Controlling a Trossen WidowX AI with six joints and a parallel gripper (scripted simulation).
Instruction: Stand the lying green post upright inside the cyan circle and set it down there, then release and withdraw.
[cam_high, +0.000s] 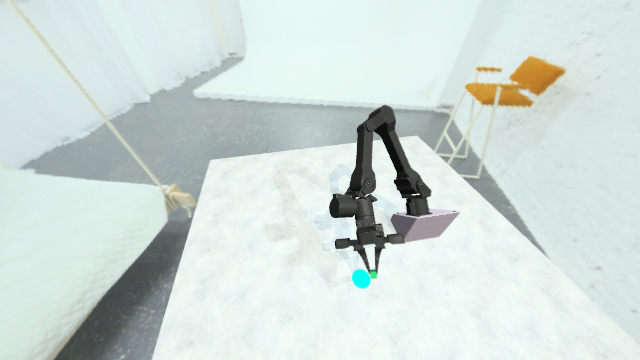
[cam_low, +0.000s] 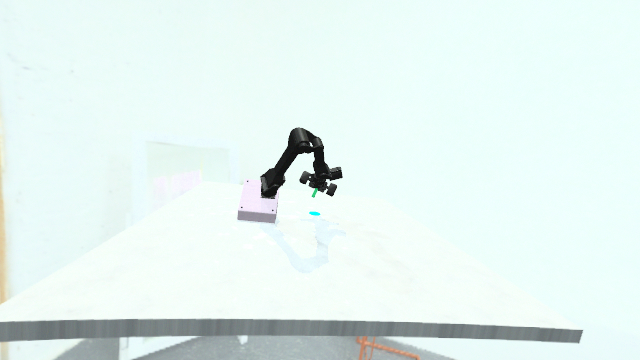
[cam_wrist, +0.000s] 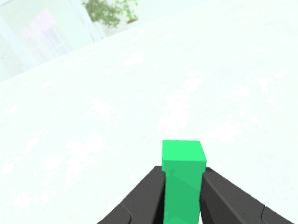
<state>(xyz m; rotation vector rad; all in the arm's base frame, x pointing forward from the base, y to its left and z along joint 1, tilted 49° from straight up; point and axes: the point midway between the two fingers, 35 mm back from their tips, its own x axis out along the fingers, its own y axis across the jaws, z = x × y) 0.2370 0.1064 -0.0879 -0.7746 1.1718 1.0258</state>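
Now: gripper tip 30 mm to the left of the cyan circle and 130 mm above it. The rest, counted from my gripper tip: green post (10 mm behind, 10 mm to the right, 20 mm below).
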